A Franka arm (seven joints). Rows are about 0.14 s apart.
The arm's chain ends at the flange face. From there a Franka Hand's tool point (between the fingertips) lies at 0.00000 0.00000 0.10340 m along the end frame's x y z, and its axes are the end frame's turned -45 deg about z.
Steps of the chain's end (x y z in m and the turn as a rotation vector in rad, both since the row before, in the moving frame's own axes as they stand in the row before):
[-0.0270 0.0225 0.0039 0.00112 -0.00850 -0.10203]
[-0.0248 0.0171 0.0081 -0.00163 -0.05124 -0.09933]
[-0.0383 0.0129 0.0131 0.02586 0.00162 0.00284]
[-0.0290 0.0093 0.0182 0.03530 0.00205 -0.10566]
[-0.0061 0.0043 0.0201 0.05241 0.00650 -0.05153]
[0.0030 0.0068 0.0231 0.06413 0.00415 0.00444]
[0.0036 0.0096 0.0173 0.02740 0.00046 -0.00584]
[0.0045 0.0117 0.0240 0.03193 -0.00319 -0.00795]
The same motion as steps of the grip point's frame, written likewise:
[-0.0356 -0.0039 0.0039 0.00680 -0.00522 -0.10203]
[-0.0337 -0.0089 0.0080 0.03508 -0.03738 -0.09933]
[-0.0342 -0.0197 0.0131 0.01714 0.01943 0.00284]
[-0.0245 -0.0165 0.0181 0.02351 0.02641 -0.10566]
[-0.0031 -0.0047 0.0200 0.03246 0.04166 -0.05153]
[0.0023 0.0026 0.0229 0.04241 0.04828 0.00444]
[-0.0022 0.0074 0.0173 0.01905 0.01970 -0.00584]
[-0.0030 0.0089 0.0239 0.02483 0.02032 -0.00795]

